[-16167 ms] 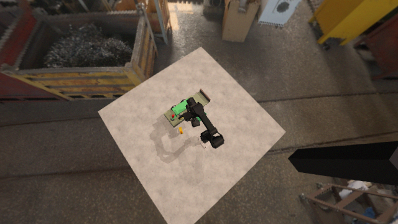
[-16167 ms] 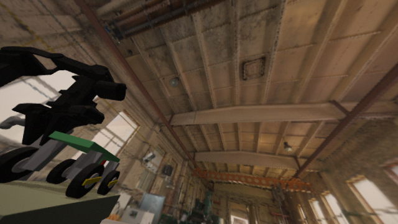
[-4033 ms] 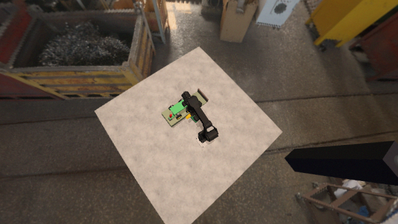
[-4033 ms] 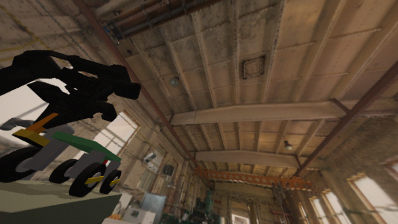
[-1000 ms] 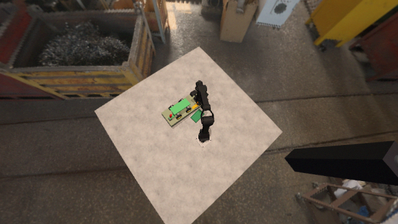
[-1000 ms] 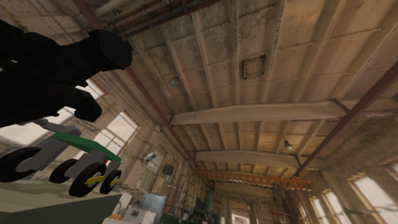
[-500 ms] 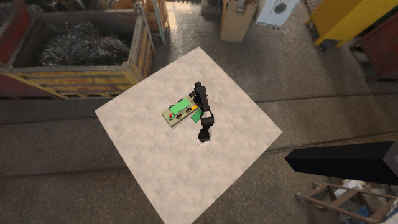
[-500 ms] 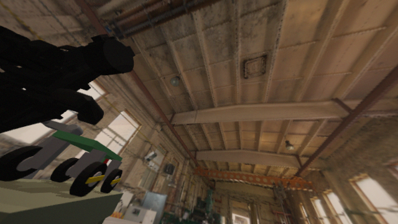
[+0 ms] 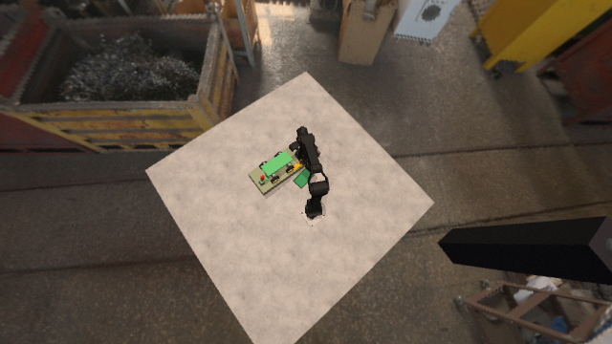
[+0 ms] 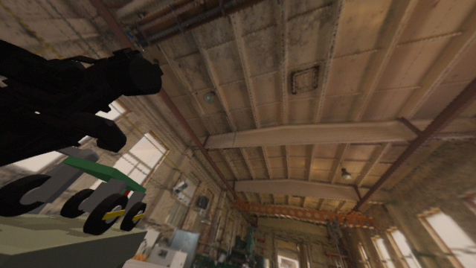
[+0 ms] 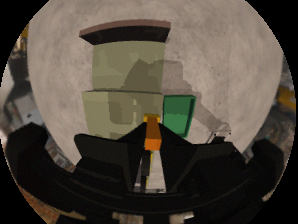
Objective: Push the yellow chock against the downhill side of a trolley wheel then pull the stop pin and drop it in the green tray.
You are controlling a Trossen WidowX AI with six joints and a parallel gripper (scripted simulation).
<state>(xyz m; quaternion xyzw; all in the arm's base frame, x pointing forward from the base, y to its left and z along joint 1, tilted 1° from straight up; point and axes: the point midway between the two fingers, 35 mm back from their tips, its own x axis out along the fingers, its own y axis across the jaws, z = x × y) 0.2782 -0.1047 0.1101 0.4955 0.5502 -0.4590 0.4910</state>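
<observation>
Now: the red-headed stop pin 2 cm ahead of my gripper tip, 25 cm to the left of it and 4 cm above it. From my gripper tip the other things lie so: ramp: 5 cm ahead, 13 cm to the left, 4 cm below; yellow chock: 2 cm to the left, 1 cm below; green tray: 7 cm behind, 3 cm to the left, 10 cm below.
</observation>
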